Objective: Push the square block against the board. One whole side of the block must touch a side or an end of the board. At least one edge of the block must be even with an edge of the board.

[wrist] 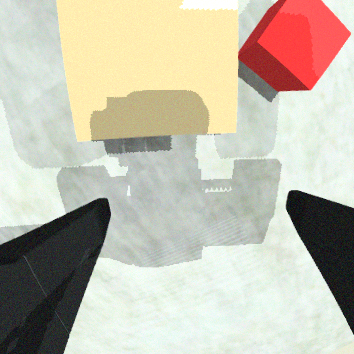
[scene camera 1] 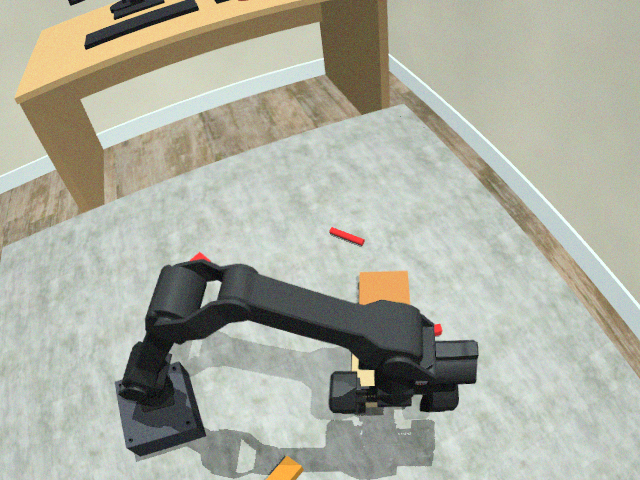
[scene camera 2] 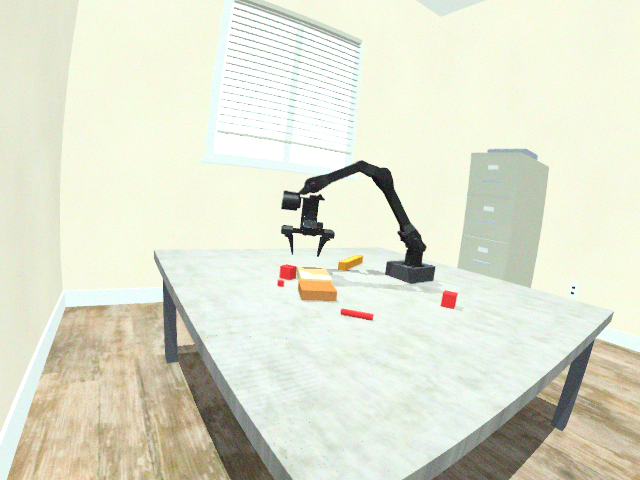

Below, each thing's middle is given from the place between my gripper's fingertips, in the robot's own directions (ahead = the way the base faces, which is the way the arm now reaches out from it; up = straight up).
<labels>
The cream board point(wrist: 127, 75) is 110 mm to the left of my hand, 50 mm below it and 20 mm ahead of it. The rest, counted from my hand: square block point(scene camera 1: 393, 286): 240 mm to the left, 90 mm ahead, 50 mm below.
</labels>
